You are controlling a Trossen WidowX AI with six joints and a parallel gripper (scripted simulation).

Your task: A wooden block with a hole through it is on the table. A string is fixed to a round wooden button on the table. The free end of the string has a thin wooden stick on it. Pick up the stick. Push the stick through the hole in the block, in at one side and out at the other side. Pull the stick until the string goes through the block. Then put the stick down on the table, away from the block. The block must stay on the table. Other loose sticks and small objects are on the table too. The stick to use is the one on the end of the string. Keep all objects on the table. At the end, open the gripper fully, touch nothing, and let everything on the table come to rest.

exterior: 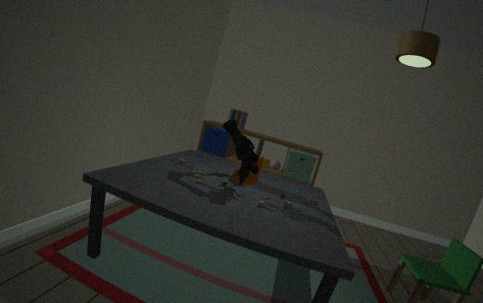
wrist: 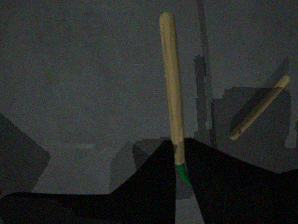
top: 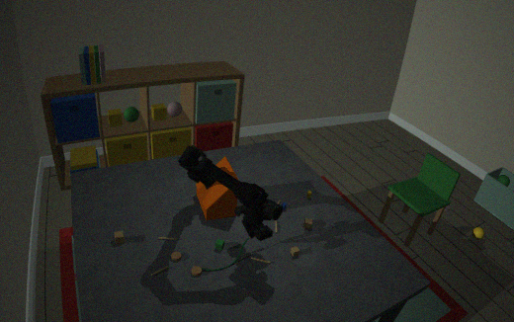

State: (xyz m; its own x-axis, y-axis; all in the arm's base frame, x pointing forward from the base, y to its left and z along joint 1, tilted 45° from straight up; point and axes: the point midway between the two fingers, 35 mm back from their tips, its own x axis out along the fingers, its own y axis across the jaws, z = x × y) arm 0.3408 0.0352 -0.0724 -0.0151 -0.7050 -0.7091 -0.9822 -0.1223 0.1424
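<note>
My gripper tip is 70 mm short of the loose stick and 60 mm above it. Also, from my gripper tip: green block 120 mm to the right, 40 mm below, 30 mm behind; then yellow piece 410 mm to the left, 250 mm behind, 40 mm below.
</note>
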